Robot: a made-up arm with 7 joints.
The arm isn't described. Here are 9 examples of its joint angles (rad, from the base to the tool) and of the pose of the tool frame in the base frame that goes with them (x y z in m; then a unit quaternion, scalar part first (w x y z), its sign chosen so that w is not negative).
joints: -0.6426 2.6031 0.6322 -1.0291 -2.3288 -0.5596 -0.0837
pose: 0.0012 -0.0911 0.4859 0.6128 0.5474 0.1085 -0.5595
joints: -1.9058 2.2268 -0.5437 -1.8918 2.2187 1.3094 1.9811
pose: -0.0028 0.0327 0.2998 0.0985 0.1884 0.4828 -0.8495
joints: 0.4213 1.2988 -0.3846 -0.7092 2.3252 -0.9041 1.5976
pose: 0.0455 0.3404 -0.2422 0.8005 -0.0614 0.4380 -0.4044
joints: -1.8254 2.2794 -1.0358 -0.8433 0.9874 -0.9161 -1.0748
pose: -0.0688 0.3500 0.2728 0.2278 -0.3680 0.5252 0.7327
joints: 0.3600 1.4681 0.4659 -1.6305 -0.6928 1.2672 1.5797
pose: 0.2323 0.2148 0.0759 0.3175 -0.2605 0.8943 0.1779
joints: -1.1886 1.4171 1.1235 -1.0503 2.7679 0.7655 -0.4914
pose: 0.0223 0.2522 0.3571 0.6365 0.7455 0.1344 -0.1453
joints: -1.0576 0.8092 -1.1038 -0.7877 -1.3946 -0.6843 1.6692
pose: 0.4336 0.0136 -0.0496 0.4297 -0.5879 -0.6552 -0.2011
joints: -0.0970 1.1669 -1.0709 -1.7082 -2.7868 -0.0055 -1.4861
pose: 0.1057 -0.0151 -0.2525 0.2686 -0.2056 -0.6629 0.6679
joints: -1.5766 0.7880 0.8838 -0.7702 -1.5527 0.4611 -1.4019
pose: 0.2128 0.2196 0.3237 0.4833 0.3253 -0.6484 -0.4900
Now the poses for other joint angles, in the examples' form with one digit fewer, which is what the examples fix.
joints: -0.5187 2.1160 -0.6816 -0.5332 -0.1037 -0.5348 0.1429
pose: 0.071 0.356 0.311 0.405 0.008 -0.704 -0.584
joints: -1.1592 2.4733 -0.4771 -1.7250 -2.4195 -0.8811 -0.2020
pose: 0.146 0.041 0.298 0.710 0.172 0.416 -0.542
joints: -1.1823 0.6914 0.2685 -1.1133 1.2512 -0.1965 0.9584
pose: 0.400 0.043 0.207 0.581 0.463 0.196 -0.641
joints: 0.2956 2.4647 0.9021 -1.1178 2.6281 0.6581 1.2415
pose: 0.295 0.005 0.308 0.111 0.305 0.485 -0.812
